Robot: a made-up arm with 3 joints. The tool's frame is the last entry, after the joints.
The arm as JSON. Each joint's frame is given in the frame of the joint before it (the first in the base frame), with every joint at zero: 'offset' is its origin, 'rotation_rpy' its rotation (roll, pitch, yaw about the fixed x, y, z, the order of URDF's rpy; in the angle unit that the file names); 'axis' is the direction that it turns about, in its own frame. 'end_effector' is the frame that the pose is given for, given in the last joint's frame.
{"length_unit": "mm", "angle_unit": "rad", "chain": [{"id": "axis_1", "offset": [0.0, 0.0, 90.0], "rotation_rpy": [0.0, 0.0, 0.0], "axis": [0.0, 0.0, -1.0]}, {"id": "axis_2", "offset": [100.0, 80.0, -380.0], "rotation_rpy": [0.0, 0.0, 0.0], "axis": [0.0, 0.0, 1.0]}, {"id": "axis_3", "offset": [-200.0, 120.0, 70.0], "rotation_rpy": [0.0, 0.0, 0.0], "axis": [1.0, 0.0, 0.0]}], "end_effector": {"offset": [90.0, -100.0, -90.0], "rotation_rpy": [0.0, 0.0, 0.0]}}
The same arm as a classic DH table. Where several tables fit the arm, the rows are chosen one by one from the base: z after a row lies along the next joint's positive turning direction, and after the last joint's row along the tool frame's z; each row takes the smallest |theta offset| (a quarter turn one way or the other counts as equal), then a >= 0, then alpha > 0; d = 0 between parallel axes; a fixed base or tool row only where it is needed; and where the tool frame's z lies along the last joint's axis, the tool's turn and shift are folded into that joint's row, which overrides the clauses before.
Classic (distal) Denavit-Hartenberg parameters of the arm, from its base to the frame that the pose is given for. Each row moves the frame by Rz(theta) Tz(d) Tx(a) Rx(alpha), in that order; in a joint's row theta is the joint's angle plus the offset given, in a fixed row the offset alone. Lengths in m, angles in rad.
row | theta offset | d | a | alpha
base (fixed) | 0 | 0 | 0 | 3.1416
axis_1 | -0.6747 | 0 | 0.1281 | 3.1416
axis_2 | 0.8961 | -0.22 | 0.12 | 1.5708
axis_3 | 0 | -0.11 | -0.1 | -1.5708
tool (fixed) | -1.5708 | -0.09 | 0 | 0

